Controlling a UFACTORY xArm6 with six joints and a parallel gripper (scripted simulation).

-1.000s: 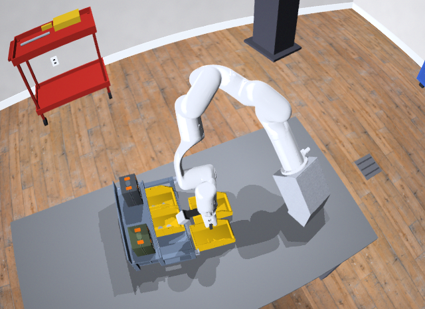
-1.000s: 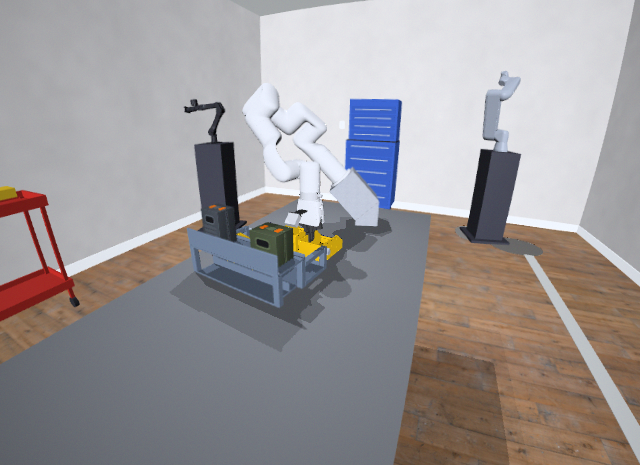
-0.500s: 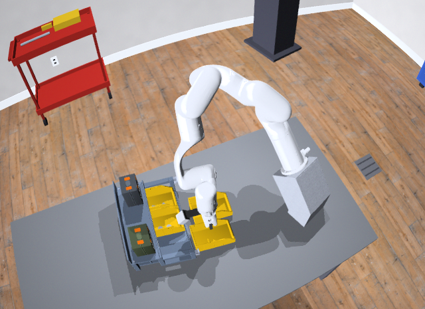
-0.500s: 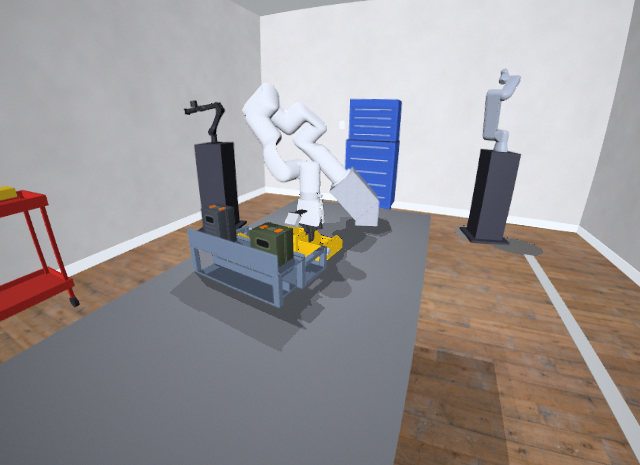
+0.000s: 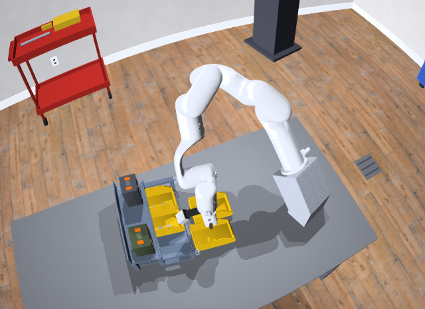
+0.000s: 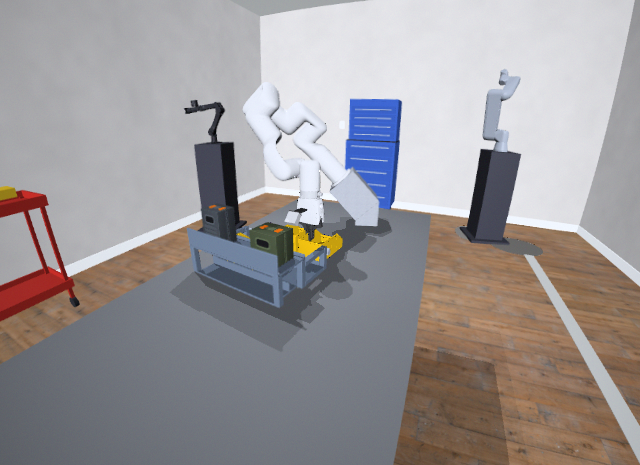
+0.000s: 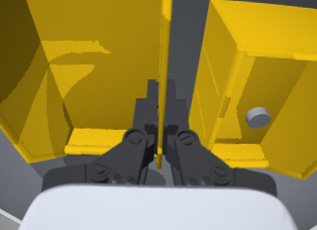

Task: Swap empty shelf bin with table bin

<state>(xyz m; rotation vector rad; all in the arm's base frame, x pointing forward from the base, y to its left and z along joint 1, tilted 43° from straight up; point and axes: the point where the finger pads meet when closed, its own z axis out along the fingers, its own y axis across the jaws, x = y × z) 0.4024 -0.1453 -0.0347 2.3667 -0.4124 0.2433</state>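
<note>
Now: the shelf lip 6 cm ahead of my hand, 9 cm to the right of it and 6 cm below it. From my hand the other things lie so: olive box: 28 cm ahead, 6 cm to the right, 8 cm above; dark grey box: 20 cm ahead, 27 cm to the right, 9 cm above.
</note>
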